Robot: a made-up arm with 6 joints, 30 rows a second.
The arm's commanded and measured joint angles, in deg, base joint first. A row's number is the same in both.
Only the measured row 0 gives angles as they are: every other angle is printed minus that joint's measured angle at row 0.
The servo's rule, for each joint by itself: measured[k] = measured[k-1] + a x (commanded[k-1-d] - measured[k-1]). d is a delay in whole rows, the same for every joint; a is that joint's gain. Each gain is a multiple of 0.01, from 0.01 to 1. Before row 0 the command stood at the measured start. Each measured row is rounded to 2 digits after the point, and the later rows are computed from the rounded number. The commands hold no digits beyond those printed.
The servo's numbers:
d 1
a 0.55 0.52 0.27 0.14 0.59 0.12
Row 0, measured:
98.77, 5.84, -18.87, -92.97, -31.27, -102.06
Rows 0 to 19, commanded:
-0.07, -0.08, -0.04, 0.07, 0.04, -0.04
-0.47, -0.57, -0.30, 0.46, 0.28, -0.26
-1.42, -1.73, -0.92, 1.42, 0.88, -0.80
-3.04, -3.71, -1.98, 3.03, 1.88, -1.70
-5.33, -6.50, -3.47, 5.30, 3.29, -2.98
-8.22, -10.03, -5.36, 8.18, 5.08, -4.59
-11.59, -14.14, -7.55, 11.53, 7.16, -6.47
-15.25, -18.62, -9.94, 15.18, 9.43, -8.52
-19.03, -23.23, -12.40, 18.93, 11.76, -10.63
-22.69, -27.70, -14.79, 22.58, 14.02, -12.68
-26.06, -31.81, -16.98, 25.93, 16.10, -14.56
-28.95, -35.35, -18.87, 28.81, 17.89, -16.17
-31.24, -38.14, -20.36, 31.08, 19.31, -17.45
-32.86, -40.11, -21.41, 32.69, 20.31, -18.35
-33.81, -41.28, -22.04, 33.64, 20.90, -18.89
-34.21, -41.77, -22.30, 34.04, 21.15, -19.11
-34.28, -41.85, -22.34, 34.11, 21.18, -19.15
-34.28, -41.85, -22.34, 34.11, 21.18, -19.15
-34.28, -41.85, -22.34, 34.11, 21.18, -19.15
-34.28, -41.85, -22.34, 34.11, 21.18, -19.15
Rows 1 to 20, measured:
0.00, 0.00, 0.00, 0.00, 0.00, 0.00
-0.04, -0.04, -0.01, 0.01, 0.02, 0.00
-0.28, -0.32, -0.09, 0.07, 0.17, -0.03
-0.91, -1.05, -0.31, 0.26, 0.59, -0.12
-2.08, -2.43, -0.76, 0.65, 1.35, -0.31
-3.87, -4.55, -1.49, 1.30, 2.49, -0.63
-6.26, -7.40, -2.53, 2.26, 4.02, -1.11
-9.19, -10.90, -3.89, 3.56, 5.87, -1.75
-12.52, -14.91, -5.52, 5.19, 7.97, -2.56
-16.10, -19.24, -7.38, 7.11, 10.21, -3.53
-19.72, -23.64, -9.38, 9.28, 12.46, -4.63
-23.21, -27.89, -11.43, 11.61, 14.61, -5.82
-26.37, -31.77, -13.44, 14.02, 16.55, -7.06
-29.05, -35.08, -15.31, 16.41, 18.18, -8.31
-31.15, -37.70, -16.96, 18.69, 19.44, -9.51
-32.61, -39.56, -18.33, 20.78, 20.30, -10.64
-33.49, -40.71, -19.40, 22.64, 20.80, -11.66
-33.92, -41.30, -20.19, 24.25, 21.02, -12.56
-34.12, -41.59, -20.77, 25.63, 21.11, -13.35
-34.21, -41.73, -21.19, 26.82, 21.15, -14.05

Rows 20 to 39, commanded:
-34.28, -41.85, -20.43, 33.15, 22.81, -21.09
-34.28, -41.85, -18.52, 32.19, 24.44, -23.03
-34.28, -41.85, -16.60, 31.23, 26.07, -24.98
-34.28, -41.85, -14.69, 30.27, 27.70, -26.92
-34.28, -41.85, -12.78, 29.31, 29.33, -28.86
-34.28, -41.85, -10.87, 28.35, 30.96, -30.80
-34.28, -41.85, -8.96, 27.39, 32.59, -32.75
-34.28, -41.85, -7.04, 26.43, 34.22, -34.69
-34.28, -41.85, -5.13, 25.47, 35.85, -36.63
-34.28, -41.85, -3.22, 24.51, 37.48, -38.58
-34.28, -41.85, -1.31, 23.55, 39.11, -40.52
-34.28, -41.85, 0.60, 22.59, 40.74, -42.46
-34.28, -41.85, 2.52, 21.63, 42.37, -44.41
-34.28, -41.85, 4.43, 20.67, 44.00, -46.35
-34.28, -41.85, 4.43, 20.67, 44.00, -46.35
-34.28, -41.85, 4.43, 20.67, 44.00, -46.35
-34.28, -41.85, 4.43, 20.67, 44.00, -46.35
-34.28, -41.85, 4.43, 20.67, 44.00, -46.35
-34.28, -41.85, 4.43, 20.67, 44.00, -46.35
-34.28, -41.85, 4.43, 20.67, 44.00, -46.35
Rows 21 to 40, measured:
-34.25, -41.79, -21.50, 27.84, 21.17, -14.66
-34.27, -41.82, -21.21, 28.58, 22.14, -15.43
-34.28, -41.84, -20.48, 29.09, 23.50, -16.34
-34.28, -41.85, -19.43, 29.39, 25.02, -17.38
-34.28, -41.85, -18.15, 29.51, 26.60, -18.52
-34.28, -41.85, -16.70, 29.48, 28.21, -19.76
-34.28, -41.85, -15.13, 29.32, 29.83, -21.08
-34.28, -41.85, -13.46, 29.05, 31.46, -22.48
-34.28, -41.85, -11.73, 28.68, 33.09, -23.95
-34.28, -41.85, -9.95, 28.23, 34.72, -25.47
-34.28, -41.85, -8.13, 27.71, 36.35, -27.04
-34.28, -41.85, -6.29, 27.13, 37.98, -28.66
-34.28, -41.85, -4.43, 26.49, 39.61, -30.32
-34.28, -41.85, -2.55, 25.81, 41.24, -32.01
-34.28, -41.85, -0.67, 25.09, 42.87, -33.73
-34.28, -41.85, 0.71, 24.47, 43.54, -35.24
-34.28, -41.85, 1.71, 23.94, 43.81, -36.57
-34.28, -41.85, 2.44, 23.48, 43.92, -37.74
-34.28, -41.85, 2.98, 23.09, 43.97, -38.77
-34.28, -41.85, 3.37, 22.75, 43.99, -39.68

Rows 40 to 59, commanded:
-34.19, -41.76, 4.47, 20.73, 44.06, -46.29
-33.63, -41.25, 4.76, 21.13, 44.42, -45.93
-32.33, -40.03, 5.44, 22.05, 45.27, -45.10
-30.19, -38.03, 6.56, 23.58, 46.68, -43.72
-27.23, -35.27, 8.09, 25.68, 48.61, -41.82
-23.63, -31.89, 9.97, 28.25, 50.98, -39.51
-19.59, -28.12, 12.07, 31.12, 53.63, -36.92
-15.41, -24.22, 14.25, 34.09, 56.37, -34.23
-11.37, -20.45, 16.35, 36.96, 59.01, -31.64
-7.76, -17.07, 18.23, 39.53, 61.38, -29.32
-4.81, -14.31, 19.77, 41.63, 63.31, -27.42
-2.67, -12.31, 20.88, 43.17, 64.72, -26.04
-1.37, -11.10, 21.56, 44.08, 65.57, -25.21
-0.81, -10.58, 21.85, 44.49, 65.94, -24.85
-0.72, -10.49, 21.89, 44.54, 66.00, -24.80
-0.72, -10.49, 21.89, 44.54, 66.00, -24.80
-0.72, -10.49, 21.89, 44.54, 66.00, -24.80
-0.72, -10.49, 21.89, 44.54, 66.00, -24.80
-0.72, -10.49, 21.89, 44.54, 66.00, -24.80
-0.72, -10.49, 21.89, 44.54, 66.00, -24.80
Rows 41 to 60, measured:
-34.28, -41.85, 3.66, 22.46, 44.00, -40.48
-34.23, -41.80, 3.88, 22.22, 44.04, -41.18
-33.90, -41.51, 4.12, 22.07, 44.26, -41.75
-33.04, -40.74, 4.48, 22.07, 44.86, -42.15
-31.47, -39.33, 5.04, 22.28, 45.93, -42.34
-29.14, -37.22, 5.86, 22.76, 47.51, -42.28
-26.11, -34.45, 6.97, 23.53, 49.56, -41.95
-22.52, -31.16, 8.35, 24.59, 51.96, -41.35
-18.61, -27.55, 9.94, 25.92, 54.56, -40.50
-14.63, -23.86, 11.67, 27.47, 57.19, -39.44
-10.85, -20.33, 13.44, 29.16, 59.66, -38.23
-7.53, -17.20, 15.15, 30.91, 61.81, -36.93
-4.86, -14.66, 16.70, 32.63, 63.53, -35.62
-2.94, -12.81, 18.01, 34.23, 64.73, -34.37
-1.77, -11.65, 19.05, 35.67, 65.44, -33.23
-1.19, -11.05, 19.82, 36.91, 65.77, -32.22
-0.93, -10.76, 20.38, 37.98, 65.91, -31.33
-0.81, -10.62, 20.79, 38.90, 65.96, -30.55
-0.76, -10.55, 21.09, 39.69, 65.98, -29.86
-0.74, -10.52, 21.31, 40.37, 65.99, -29.25

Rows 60 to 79, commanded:
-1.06, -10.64, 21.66, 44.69, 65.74, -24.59
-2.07, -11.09, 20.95, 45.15, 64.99, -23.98
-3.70, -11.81, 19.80, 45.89, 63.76, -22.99
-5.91, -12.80, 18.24, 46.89, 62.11, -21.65
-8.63, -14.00, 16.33, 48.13, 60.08, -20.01
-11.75, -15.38, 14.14, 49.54, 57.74, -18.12
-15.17, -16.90, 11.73, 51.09, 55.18, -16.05
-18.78, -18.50, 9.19, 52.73, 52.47, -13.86
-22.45, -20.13, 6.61, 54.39, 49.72, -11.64
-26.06, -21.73, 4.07, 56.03, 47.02, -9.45
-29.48, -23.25, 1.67, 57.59, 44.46, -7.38
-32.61, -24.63, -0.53, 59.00, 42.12, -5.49
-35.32, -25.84, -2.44, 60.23, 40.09, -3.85
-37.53, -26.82, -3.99, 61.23, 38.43, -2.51
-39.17, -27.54, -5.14, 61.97, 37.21, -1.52
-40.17, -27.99, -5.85, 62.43, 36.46, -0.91
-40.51, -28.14, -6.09, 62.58, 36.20, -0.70
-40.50, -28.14, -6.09, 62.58, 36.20, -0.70
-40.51, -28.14, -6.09, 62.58, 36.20, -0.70
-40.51, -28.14, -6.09, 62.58, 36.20, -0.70
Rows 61 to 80, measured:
-0.73, -10.50, 21.47, 40.95, 66.00, -28.72
-0.91, -10.57, 21.52, 41.47, 65.85, -28.22
-1.55, -10.84, 21.37, 41.99, 65.34, -27.71
-2.73, -11.34, 20.95, 42.54, 64.41, -27.14
-4.48, -12.10, 20.22, 43.15, 63.05, -26.48
-6.76, -13.09, 19.17, 43.85, 61.30, -25.70
-9.50, -14.28, 17.81, 44.65, 59.20, -24.79
-12.62, -15.64, 16.17, 45.55, 56.83, -23.74
-16.01, -17.13, 14.29, 46.56, 54.26, -22.55
-19.55, -18.69, 12.22, 47.66, 51.58, -21.24
-23.13, -20.27, 10.02, 48.83, 48.89, -19.83
-26.62, -21.82, 7.77, 50.06, 46.28, -18.34
-29.91, -23.28, 5.53, 51.31, 43.83, -16.80
-32.89, -24.61, 3.38, 52.56, 41.62, -15.25
-35.44, -25.76, 1.39, 53.77, 39.74, -13.72
-37.49, -26.69, -0.37, 54.92, 38.25, -12.26
-38.96, -27.37, -1.85, 55.97, 37.19, -10.90
-39.81, -27.77, -2.99, 56.90, 36.61, -9.68
-40.19, -27.96, -3.83, 57.70, 36.37, -8.60
-40.37, -28.05, -4.44, 58.38, 36.27, -7.65

